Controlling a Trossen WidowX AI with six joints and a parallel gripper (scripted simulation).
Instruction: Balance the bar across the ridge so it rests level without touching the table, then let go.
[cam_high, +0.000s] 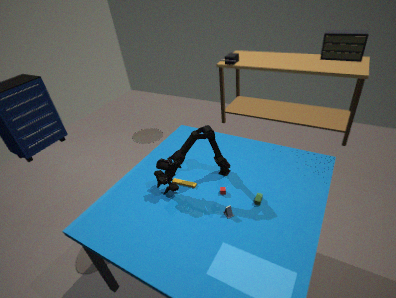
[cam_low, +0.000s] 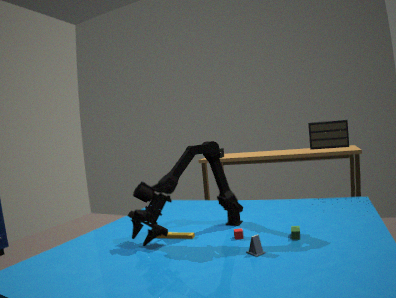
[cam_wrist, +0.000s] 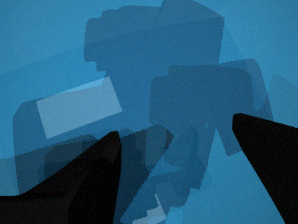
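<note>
Now: gripper tip 130 mm past the yellow bar, 90 mm to the right of it and 10 mm above it. Round my gripper tip: small red block: 160 mm behind, 360 mm to the left; then green block: 190 mm behind, 590 mm to the left.
</note>
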